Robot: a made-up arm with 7 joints.
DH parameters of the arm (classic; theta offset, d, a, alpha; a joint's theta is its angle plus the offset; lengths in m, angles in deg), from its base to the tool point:
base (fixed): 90 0.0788 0.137 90
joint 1: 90 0.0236 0.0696 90
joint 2: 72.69 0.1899 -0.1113 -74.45
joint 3: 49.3 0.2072 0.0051 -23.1
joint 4: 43.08 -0.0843 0.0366 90
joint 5: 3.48 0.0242 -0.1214 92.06
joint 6: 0 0.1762 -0.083 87.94
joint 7: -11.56 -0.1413 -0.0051 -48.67
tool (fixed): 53.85 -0.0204 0 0
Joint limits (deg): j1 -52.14..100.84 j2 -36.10..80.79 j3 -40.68..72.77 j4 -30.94..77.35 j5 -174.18..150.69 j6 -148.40..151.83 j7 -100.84..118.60
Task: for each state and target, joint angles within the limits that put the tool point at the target. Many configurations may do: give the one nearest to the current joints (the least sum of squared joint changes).
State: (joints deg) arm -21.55 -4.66 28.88 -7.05 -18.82 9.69 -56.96
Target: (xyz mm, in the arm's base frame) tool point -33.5 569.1 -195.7
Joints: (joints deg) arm -43.20 -12.71 6.24 -30.94 -4.22 29.82 -55.78
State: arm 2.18 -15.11 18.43 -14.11 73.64 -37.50 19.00
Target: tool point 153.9 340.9 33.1
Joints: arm 18.87 29.43 -3.50 -30.94 80.90 -61.45 21.85
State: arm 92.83 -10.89 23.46 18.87 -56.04 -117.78 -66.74
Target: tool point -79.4 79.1 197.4
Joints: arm 90.07 -15.38 40.60 27.12 -2.63 -122.62 -66.65
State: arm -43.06 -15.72 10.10 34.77 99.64 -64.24 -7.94
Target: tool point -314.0 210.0 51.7
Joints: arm -37.11 21.04 45.02 59.89 117.73 -41.79 -14.42
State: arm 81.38 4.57 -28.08 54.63 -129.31 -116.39 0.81
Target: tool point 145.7 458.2 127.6
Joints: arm 33.45 -14.11 -25.38 49.70 -148.14 -102.64 -2.54
